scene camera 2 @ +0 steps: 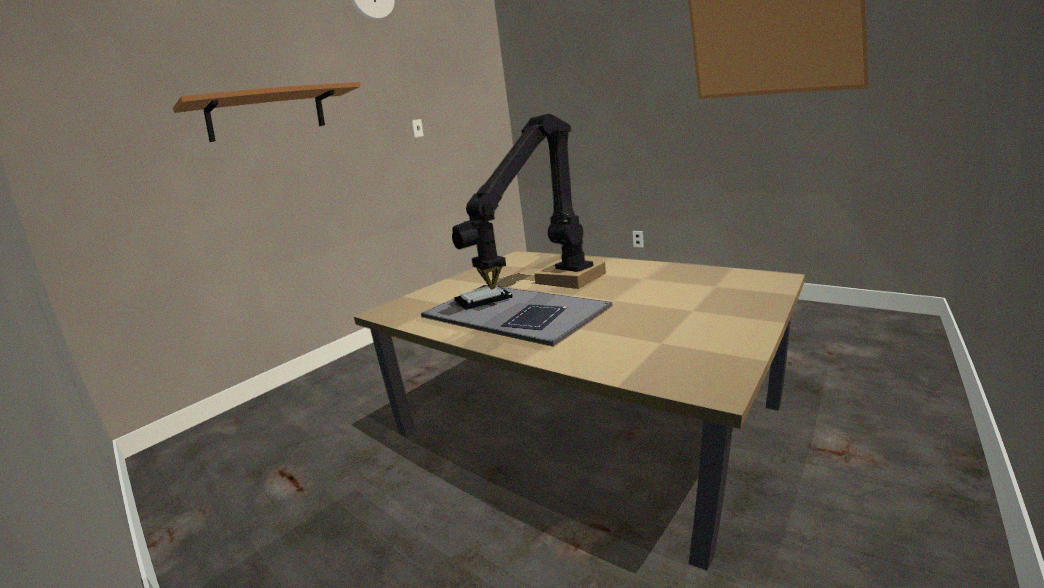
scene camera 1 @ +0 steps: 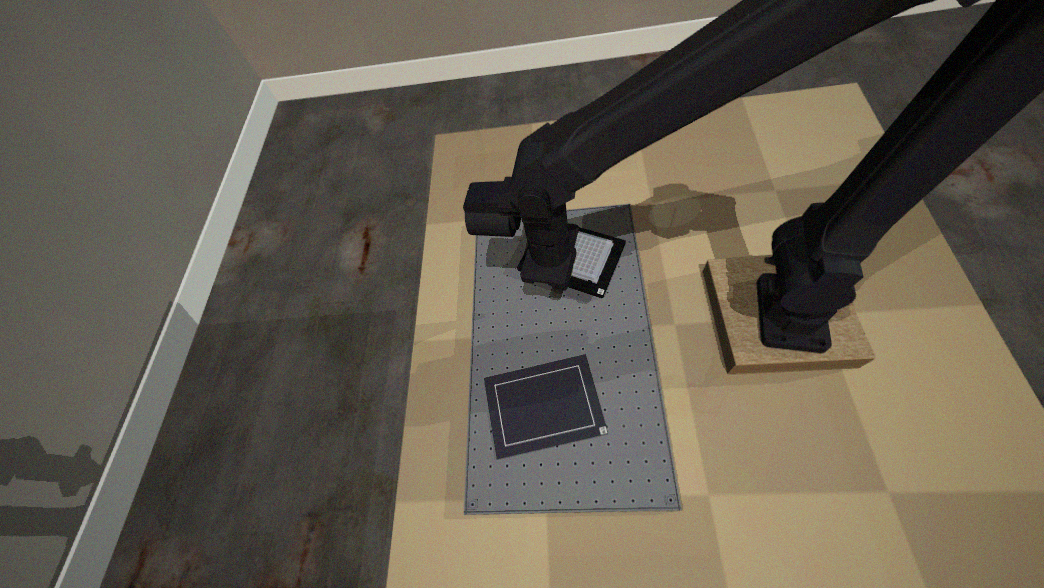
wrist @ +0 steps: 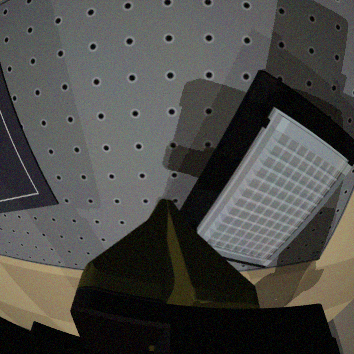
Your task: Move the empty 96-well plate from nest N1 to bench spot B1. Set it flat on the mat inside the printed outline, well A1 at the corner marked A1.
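Seen in the pictures: gripper, fingertip midpoint: (scene camera 2: 492, 288) (scene camera 1: 555, 283) (wrist: 163, 207); arm's base, link origin: (scene camera 2: 574, 267) (scene camera 1: 789, 313).
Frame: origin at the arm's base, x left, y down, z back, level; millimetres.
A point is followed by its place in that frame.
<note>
The clear-white 96-well plate (scene camera 1: 591, 257) @[x -76, y 7, z -306 mm] (scene camera 2: 482, 293) @[x -70, y 4, z -353 mm] (wrist: 280, 195) @[x -88, y 8, z -354 mm] is at the black nest N1 (scene camera 1: 615, 255) @[x -91, y 17, z -265 mm] (wrist: 247, 120) @[x -46, y 17, z -402 mm]. In the wrist view it covers the nest's right rim; I cannot tell whether it sits level. My gripper (scene camera 2: 493, 287) @[x 0, y -24, z -356 mm] (wrist: 163, 207) @[x 0, y -24, z -356 mm] is shut and empty, its tips low beside the nest on the side toward B1. In scene camera 1 the tips are hidden and the wrist covers part of plate and nest. The dark B1 mat (scene camera 1: 544, 405) @[x 187, y 28, z -349 mm] (scene camera 2: 535, 317) @[x 195, y 28, z -357 mm] (wrist: 10, 165) @[x 144, y 27, z -331 mm] has a white outline and an A1 tag (scene camera 1: 602, 430) @[x 210, y 27, z -258 mm] at one corner.
Nest and mat lie on a grey perforated board (scene camera 1: 569, 474) @[x 278, y 29, z -298 mm] (scene camera 2: 474, 319) @[x 48, y 29, z -468 mm] (wrist: 150, 90) @[x 19, y 29, z -407 mm] on the wooden table (scene camera 1: 789, 438) @[x 176, y 42, z 0 mm] (scene camera 2: 701, 372) @[x 721, y 42, z -348 mm]. The arm stands on a wooden block (scene camera 1: 741, 350) @[x 70, y -3, z -70 mm] (scene camera 2: 558, 279) @[x 14, y 17, z -95 mm] beside the board.
</note>
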